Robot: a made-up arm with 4 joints.
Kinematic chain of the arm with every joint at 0, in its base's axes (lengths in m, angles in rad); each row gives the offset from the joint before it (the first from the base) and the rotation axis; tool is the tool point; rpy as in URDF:
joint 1: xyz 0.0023 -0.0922 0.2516 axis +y
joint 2: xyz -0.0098 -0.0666 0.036 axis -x
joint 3: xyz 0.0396 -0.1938 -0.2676 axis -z
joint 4: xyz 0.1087 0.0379 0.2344 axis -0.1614 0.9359 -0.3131
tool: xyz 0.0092 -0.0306 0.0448 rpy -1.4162 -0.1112 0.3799
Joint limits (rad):
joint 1: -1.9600..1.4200
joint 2: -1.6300..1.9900
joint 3: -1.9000..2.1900
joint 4: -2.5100..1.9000
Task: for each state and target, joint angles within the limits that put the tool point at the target. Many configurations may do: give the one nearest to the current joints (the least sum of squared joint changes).
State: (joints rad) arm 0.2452 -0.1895 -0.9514 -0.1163
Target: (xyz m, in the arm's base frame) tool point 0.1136 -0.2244 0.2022
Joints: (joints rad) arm 0.0603 -0.9751 -0.7649 0.2055
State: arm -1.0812 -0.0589 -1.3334 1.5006
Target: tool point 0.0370 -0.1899 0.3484
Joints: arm -1.4717 -0.7167 -1.0778 1.6514
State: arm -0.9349 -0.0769 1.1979 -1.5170
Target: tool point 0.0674 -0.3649 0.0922
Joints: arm -0.1729 -0.6424 1.3441 -2.4124
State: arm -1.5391 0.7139 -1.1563 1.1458
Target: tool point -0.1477 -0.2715 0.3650
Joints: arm -1.9505 0.5888 -0.4359 1.2019
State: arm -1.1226 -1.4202 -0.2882 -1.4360
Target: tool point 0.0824 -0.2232 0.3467
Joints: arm -1.6010 -1.0308 -0.7986 -1.2423
